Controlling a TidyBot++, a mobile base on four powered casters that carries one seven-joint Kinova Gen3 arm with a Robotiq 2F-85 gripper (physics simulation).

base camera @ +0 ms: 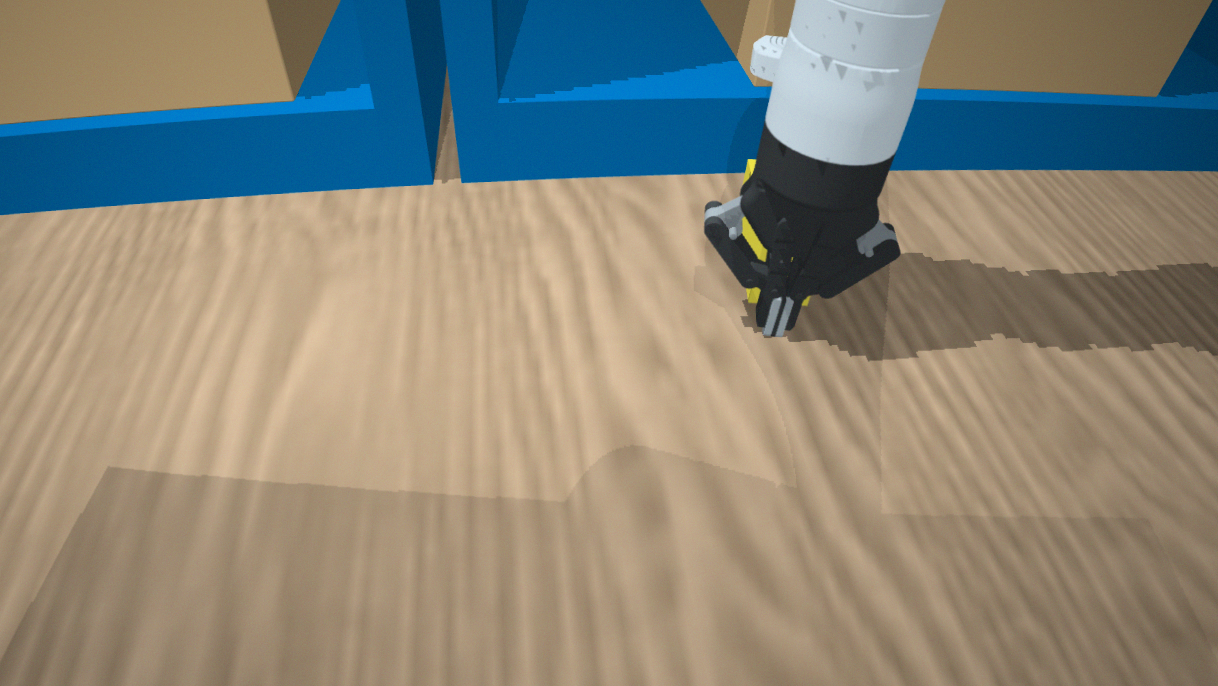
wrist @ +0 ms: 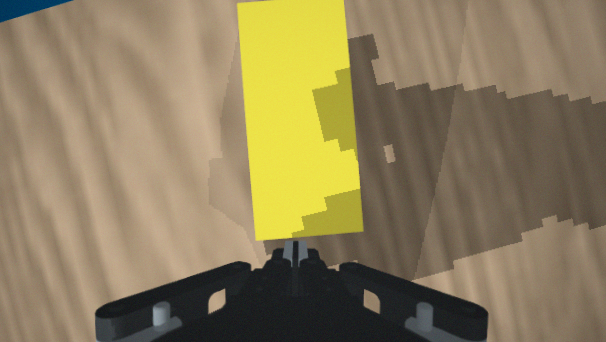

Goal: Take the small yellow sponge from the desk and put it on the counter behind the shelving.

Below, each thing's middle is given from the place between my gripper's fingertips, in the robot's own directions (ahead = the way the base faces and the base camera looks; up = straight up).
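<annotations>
Yellow sponge (base camera: 748, 233): 30 mm above my hand, 10 mm to the right of it, 80 mm ahead of it.
</annotations>
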